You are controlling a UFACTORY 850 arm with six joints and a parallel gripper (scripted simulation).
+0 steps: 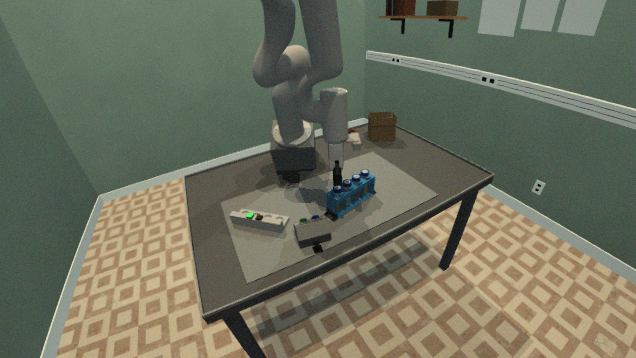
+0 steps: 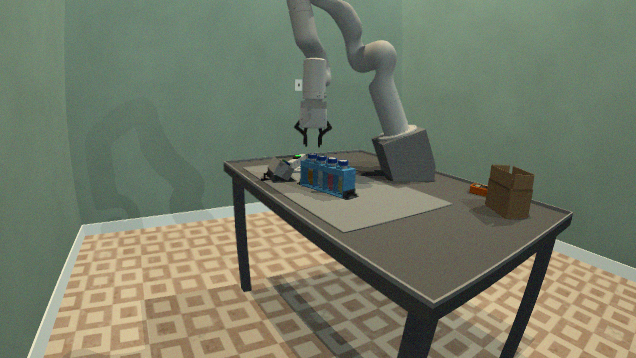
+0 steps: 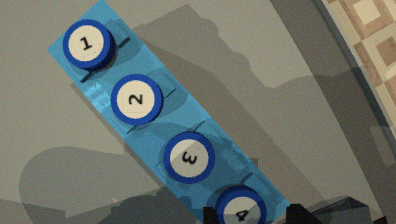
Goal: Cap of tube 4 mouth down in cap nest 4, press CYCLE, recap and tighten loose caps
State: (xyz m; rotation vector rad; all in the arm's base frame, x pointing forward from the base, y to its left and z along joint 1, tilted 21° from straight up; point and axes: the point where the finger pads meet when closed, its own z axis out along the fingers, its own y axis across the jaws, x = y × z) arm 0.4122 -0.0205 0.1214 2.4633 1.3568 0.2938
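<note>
My hand is 50 mm above the blue cap marked 4. The rest, counted from my hand: blue key: 130 mm to the right, 100 mm below, 30 mm ahead; then green key: 170 mm to the right, 100 mm below, 20 mm ahead; then grey key housing: 150 mm to the right, 120 mm below, 40 mm ahead.
</note>
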